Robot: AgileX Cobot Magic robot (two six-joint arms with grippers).
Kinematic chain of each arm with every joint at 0, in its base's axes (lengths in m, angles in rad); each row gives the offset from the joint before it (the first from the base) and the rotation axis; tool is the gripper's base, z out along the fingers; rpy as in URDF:
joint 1: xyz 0 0 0.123 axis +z
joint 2: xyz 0 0 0 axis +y
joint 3: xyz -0.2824 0 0.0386 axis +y
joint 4: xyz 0.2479 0 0.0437 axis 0.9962 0 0.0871
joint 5: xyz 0 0 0 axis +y
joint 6: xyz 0.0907 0 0.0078 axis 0.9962 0 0.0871
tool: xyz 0 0 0 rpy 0 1.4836 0
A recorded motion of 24 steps. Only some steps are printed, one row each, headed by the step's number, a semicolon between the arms.
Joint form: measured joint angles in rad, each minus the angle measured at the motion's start. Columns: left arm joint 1, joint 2, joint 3, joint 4, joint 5, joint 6; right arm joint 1, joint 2, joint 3, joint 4, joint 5, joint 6.
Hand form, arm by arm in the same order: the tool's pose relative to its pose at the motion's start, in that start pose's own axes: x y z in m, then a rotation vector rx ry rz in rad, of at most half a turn. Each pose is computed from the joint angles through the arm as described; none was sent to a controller.
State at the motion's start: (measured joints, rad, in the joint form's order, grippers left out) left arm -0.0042 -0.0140 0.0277 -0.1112 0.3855 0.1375; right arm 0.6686 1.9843 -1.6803 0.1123 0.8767 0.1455
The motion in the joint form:
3: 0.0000 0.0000 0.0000 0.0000 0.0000 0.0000; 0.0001 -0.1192 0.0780 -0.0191 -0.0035 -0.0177
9: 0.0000 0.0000 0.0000 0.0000 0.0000 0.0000; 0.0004 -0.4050 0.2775 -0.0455 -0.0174 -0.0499
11: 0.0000 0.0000 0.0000 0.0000 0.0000 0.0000; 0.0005 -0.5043 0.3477 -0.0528 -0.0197 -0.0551
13: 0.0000 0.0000 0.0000 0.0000 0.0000 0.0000; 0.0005 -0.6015 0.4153 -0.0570 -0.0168 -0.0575
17: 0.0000 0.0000 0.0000 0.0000 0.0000 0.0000; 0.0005 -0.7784 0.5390 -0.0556 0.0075 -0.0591
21: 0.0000 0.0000 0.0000 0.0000 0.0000 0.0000; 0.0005 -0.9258 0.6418 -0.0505 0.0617 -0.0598
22: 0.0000 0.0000 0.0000 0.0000 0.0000 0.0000; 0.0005 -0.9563 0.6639 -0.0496 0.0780 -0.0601
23: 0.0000 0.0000 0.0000 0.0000 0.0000 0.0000; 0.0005 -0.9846 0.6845 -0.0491 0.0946 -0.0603
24: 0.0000 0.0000 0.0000 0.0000 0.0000 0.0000; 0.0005 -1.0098 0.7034 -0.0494 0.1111 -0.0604
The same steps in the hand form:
3: 0.0000 0.0000 0.0000 0.0000 0.0000 0.0000; 0.0096 -0.0002 -0.0366 0.0057 -0.0457 -0.0333
9: 0.0000 0.0000 0.0000 0.0000 0.0000 0.0000; 0.0483 -0.0039 -0.1123 0.0095 -0.1466 -0.0882
11: 0.0000 0.0000 0.0000 0.0000 0.0000 0.0000; 0.0658 -0.0063 -0.1346 0.0103 -0.1782 -0.0997
13: 0.0000 0.0000 0.0000 0.0000 0.0000 0.0000; 0.0847 -0.0090 -0.1545 0.0093 -0.2049 -0.1063
17: 0.0000 0.0000 0.0000 0.0000 0.0000 0.0000; 0.1241 -0.0150 -0.1841 0.0026 -0.2330 -0.1101
21: 0.0000 0.0000 0.0000 0.0000 0.0000 0.0000; 0.1620 -0.0212 -0.2017 -0.0017 -0.2226 -0.1102
22: 0.0000 0.0000 0.0000 0.0000 0.0000 0.0000; 0.1705 -0.0228 -0.2044 -0.0016 -0.2146 -0.1105
23: 0.0000 0.0000 0.0000 0.0000 0.0000 0.0000; 0.1787 -0.0243 -0.2065 -0.0010 -0.2057 -0.1108
24: 0.0000 0.0000 0.0000 0.0000 0.0000 0.0000; 0.1861 -0.0258 -0.2081 0.0006 -0.1956 -0.1112

